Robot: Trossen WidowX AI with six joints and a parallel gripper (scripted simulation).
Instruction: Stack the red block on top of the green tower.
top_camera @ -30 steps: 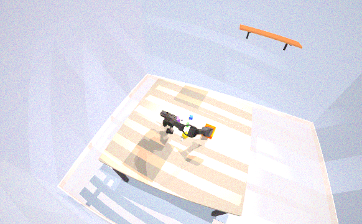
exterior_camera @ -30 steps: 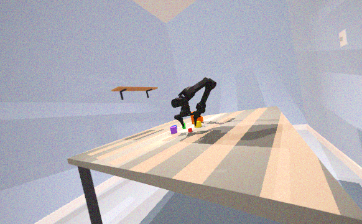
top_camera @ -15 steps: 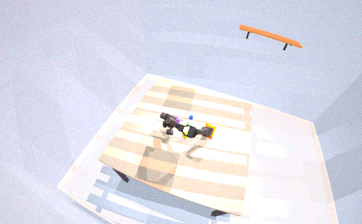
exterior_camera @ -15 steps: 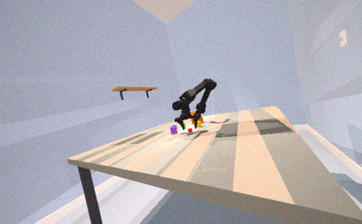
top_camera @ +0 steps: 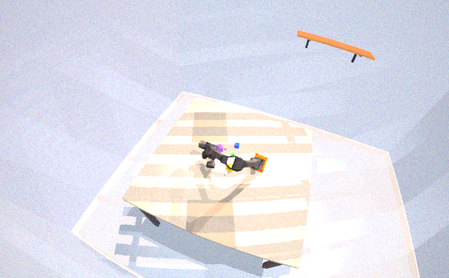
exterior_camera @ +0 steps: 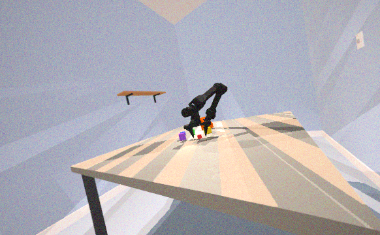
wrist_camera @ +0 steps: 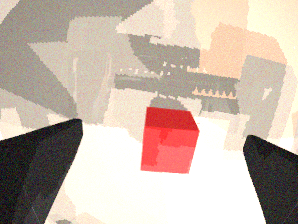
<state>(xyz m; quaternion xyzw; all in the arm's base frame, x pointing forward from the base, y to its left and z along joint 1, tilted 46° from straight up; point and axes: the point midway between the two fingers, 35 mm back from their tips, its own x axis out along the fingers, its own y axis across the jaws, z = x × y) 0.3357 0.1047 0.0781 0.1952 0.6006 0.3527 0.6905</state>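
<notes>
My gripper tip is now right at the red block. The rest, counted from my gripper tip: blue block 250 mm to the right, 100 mm behind, 10 mm above; then yellow block 140 mm behind, 20 mm to the right, 10 mm above; then purple block 150 mm to the right, 20 mm ahead, 20 mm above.
</notes>
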